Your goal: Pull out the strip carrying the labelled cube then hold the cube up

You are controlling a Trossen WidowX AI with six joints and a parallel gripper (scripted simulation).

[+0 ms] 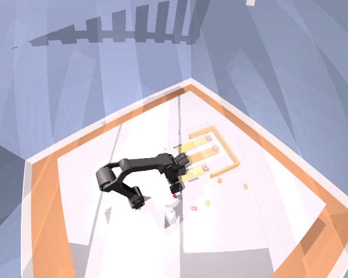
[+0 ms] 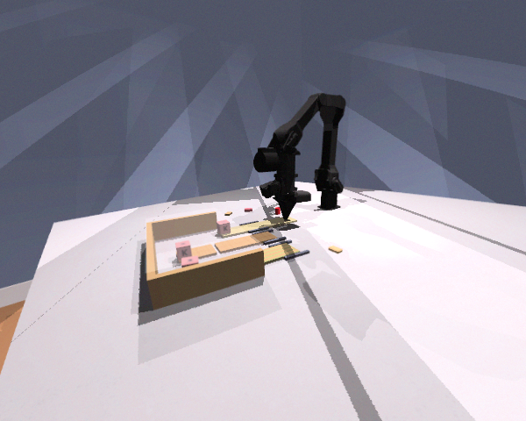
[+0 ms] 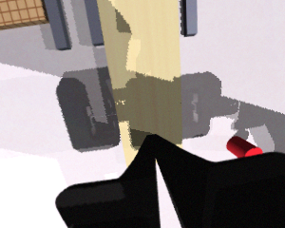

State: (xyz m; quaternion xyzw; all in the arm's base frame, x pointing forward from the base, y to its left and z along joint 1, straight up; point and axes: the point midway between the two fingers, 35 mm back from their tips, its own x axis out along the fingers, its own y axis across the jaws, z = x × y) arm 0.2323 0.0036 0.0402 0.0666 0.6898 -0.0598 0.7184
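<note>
Now: gripper tip 8 cm to the left of the red block, 4 cm past it and 1 cm below it.
</note>
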